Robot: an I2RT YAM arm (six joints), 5 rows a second.
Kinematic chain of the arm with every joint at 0, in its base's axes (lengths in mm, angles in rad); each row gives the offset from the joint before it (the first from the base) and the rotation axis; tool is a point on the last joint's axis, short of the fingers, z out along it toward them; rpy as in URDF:
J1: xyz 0 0 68 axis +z
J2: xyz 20 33.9 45.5 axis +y
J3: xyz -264 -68.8 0 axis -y
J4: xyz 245 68.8 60 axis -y
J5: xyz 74 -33.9 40.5 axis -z
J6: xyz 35.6 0 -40.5 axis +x
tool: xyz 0 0 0 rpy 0 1.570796 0
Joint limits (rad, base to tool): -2.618..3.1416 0..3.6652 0..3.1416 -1.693..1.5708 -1.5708..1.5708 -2.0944..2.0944
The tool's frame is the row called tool.
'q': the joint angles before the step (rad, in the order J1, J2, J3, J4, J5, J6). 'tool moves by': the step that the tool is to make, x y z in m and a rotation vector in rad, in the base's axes. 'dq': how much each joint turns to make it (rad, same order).
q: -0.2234, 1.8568, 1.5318, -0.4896, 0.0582, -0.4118
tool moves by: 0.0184, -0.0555, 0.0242, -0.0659, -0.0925, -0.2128
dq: -0.1021, 0.1002, 0.1979, 0.0037, 0.1065, 0.0492
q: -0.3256, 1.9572, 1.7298, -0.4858, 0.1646, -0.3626
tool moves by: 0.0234, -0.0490, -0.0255, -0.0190, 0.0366, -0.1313
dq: -0.0745, 0.1807, 0.1749, -0.0247, 0.0629, 0.0152
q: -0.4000, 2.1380, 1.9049, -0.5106, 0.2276, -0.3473
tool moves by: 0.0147, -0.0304, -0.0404, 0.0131, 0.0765, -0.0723
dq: -0.0404, 0.1539, 0.1131, -0.0366, 0.0362, 0.0091
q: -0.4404, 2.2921, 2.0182, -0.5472, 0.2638, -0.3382
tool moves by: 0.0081, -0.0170, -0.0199, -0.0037, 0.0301, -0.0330
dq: -0.0210, 0.0899, 0.0828, -0.0178, 0.0202, -0.0022
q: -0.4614, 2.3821, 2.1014, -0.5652, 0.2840, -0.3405
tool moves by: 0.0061, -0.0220, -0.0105, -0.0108, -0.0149, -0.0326
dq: -0.0306, 0.0819, 0.0995, 0.0007, 0.0034, -0.0004
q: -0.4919, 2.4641, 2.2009, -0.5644, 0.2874, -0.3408
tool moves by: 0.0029, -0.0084, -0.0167, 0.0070, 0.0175, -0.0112
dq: -0.0107, 0.0518, 0.0340, -0.0005, 0.0020, -0.0011
